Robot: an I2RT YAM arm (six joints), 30 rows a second.
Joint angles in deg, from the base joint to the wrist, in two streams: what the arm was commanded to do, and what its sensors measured. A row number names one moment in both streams.
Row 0, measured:
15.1 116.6 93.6 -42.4 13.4 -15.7
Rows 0 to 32, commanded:
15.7 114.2 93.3 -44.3 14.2 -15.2
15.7 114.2 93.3 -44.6 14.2 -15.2
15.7 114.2 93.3 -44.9 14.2 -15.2
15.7 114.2 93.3 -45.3 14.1 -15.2
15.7 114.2 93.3 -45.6 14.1 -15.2
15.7 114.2 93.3 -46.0 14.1 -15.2
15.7 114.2 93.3 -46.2 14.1 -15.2
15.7 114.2 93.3 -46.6 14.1 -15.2
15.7 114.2 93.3 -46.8 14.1 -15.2
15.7 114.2 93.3 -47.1 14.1 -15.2
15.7 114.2 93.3 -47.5 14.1 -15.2
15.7 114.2 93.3 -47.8 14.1 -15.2
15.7 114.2 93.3 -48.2 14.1 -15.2
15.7 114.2 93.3 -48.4 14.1 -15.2
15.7 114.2 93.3 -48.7 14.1 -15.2
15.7 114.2 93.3 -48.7 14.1 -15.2
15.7 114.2 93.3 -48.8 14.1 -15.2
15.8 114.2 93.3 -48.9 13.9 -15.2
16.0 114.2 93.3 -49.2 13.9 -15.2
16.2 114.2 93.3 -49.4 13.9 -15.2
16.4 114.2 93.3 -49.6 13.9 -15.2
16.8 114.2 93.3 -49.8 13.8 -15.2
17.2 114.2 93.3 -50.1 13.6 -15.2
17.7 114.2 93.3 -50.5 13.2 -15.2
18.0 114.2 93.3 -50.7 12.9 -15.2
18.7 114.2 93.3 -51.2 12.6 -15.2
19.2 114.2 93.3 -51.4 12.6 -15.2
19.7 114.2 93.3 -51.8 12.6 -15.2
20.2 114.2 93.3 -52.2 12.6 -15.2
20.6 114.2 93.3 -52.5 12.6 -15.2
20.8 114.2 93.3 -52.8 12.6 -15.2
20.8 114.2 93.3 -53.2 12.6 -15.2
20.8 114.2 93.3 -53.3 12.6 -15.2
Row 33, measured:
19.9 115.9 93.6 -52.9 13.4 -15.7
